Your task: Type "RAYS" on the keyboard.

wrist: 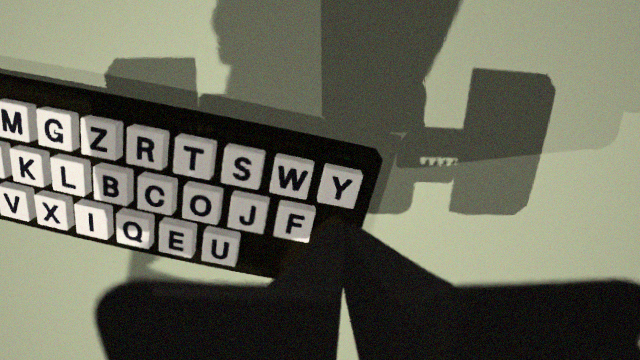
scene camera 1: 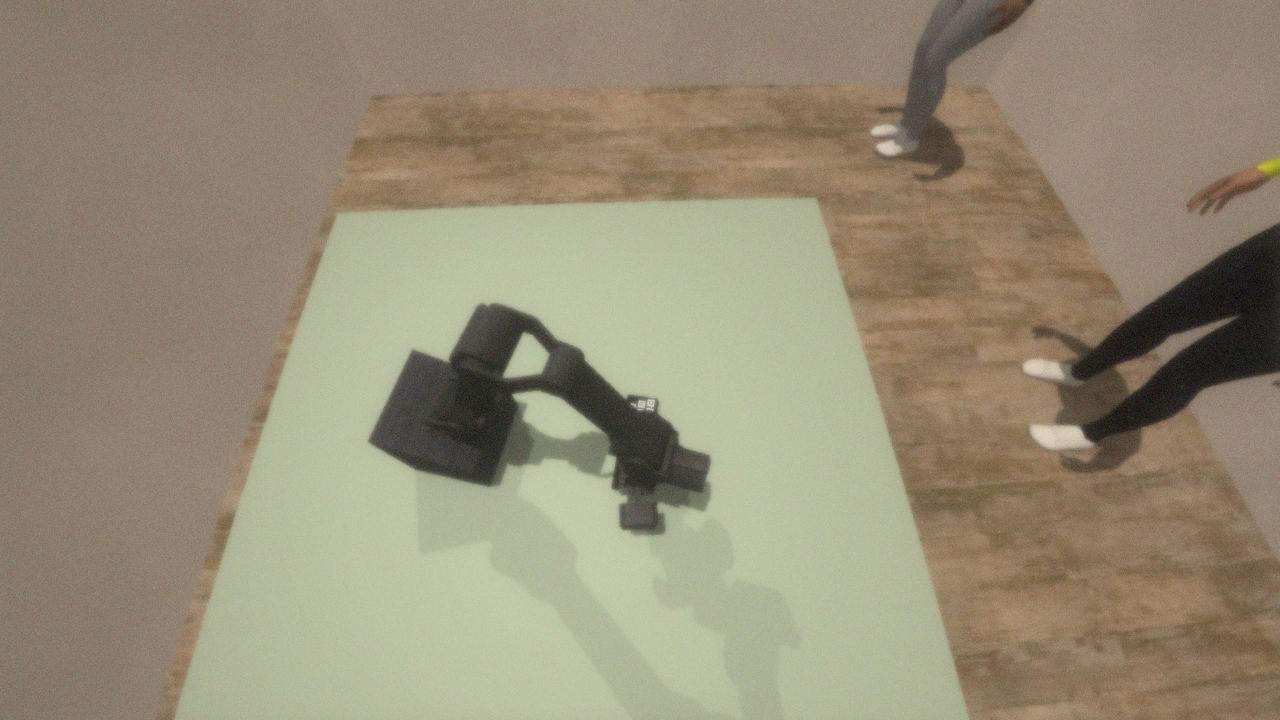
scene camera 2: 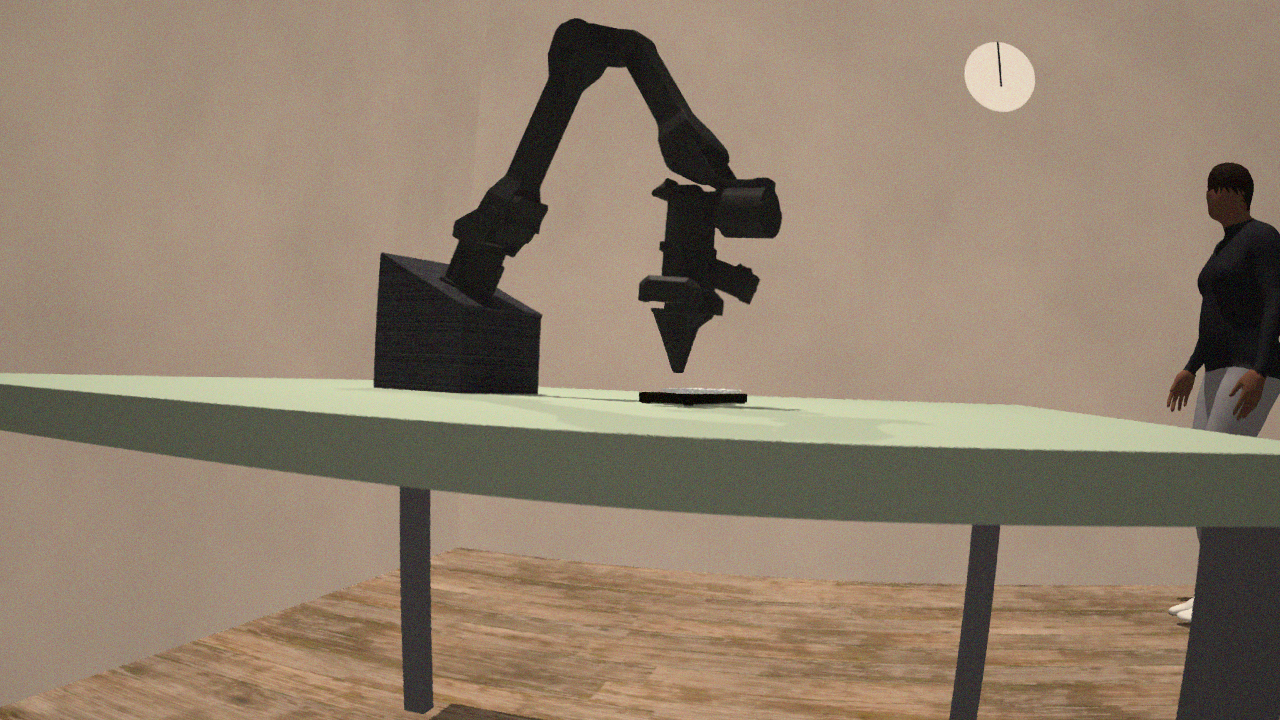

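Seen in the pictures: gripper, between the fingertips: (wrist: 340, 236) (scene camera 2: 677, 372); arm's base, origin of its link: (scene camera 1: 448, 416) (scene camera 2: 466, 287).
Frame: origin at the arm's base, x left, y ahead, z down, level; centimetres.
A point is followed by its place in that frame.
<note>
A black keyboard (scene camera 2: 692, 398) {y 31.1, x -18.3, z 13.4 cm} (wrist: 300, 145) {y 32.0, x -15.4, z 12.9 cm} with white lettered keys lies flat on the table. In scene camera 1 part of the keyboard (scene camera 1: 643, 402) {y 35.1, x -0.6, z 12.4 cm} shows beside the arm, which hides the rest. In the wrist view the R key (wrist: 147, 149) {y 33.0, x -9.8, z 12.4 cm}, the S key (wrist: 243, 166) {y 31.7, x -13.2, z 12.4 cm} and the Y key (wrist: 340, 186) {y 30.3, x -16.6, z 12.4 cm} are in the top row. The A key does not show there. My gripper (scene camera 2: 678, 370) {y 29.3, x -16.4, z 10.6 cm} (wrist: 340, 236) {y 29.3, x -16.4, z 10.6 cm} is shut and empty. Its tips hang above the keyboard, apart from it, and in the wrist view they appear just below the Y key, right of the F key (wrist: 294, 222) {y 29.1, x -14.6, z 12.4 cm}.
The arm stands on a dark wedge-shaped base (scene camera 1: 407, 411) {y -6.0, x 1.3, z -2.8 cm} (scene camera 2: 456, 349) {y 1.6, x -9.7, z 8.7 cm} on the pale green table (scene camera 1: 429, 259) {y -7.3, x 50.0, z 14.2 cm} (scene camera 2: 805, 474) {y 36.7, x -73.6, z 15.9 cm}. Two people (scene camera 1: 935, 71) (scene camera 1: 1190, 322) stand beyond the table on the wooden floor (scene camera 1: 984, 573). Shadows of the arm fall across the table.
</note>
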